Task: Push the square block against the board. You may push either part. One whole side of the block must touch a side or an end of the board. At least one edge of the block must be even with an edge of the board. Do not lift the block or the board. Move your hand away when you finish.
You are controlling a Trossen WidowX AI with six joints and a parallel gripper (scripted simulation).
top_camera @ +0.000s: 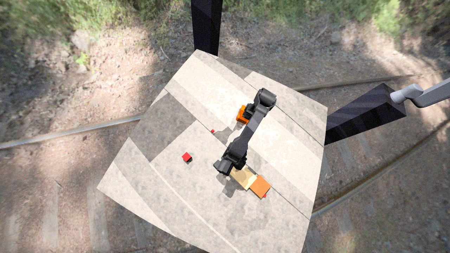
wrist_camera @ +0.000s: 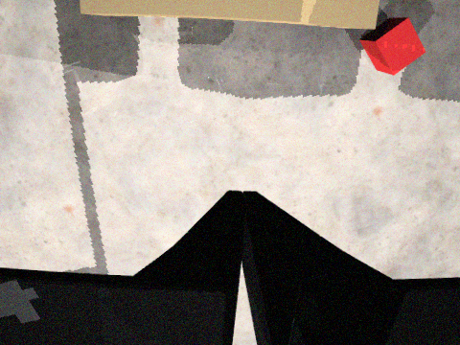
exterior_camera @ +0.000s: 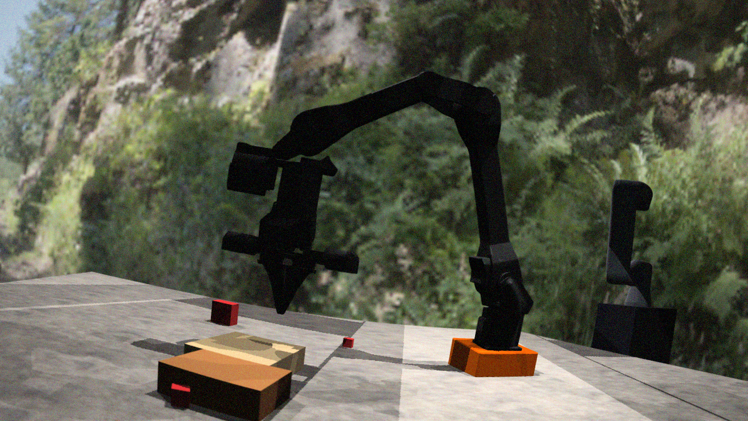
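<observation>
Right now my gripper tip is 40 mm short of the board, 120 mm to the right of it and 50 mm above it. Round my gripper tip: orange square block 50 mm ahead, 250 mm to the left, 50 mm below; then red cube 100 mm ahead, 220 mm to the right, 40 mm below.
</observation>
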